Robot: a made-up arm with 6 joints. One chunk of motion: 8 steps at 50 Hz.
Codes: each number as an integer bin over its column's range. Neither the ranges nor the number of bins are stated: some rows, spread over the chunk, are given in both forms.
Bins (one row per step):
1: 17 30 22 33 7 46
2: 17 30 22 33 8 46
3: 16 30 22 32 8 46
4: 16 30 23 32 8 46
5: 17 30 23 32 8 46
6: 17 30 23 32 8 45
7: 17 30 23 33 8 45
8: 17 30 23 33 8 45
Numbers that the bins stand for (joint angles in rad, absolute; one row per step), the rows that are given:
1: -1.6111 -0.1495 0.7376 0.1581 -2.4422 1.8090
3: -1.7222 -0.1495 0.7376 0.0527 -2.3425 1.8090
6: -1.6111 -0.1495 0.8252 0.0527 -2.3425 1.6843
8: -1.6111 -0.1495 0.8252 0.1581 -2.3425 1.6843
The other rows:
2: -1.6111 -0.1495 0.7376 0.1581 -2.3425 1.8090
4: -1.7222 -0.1495 0.8252 0.0527 -2.3425 1.8090
5: -1.6111 -0.1495 0.8252 0.0527 -2.3425 1.8090
7: -1.6111 -0.1495 0.8252 0.1581 -2.3425 1.6843

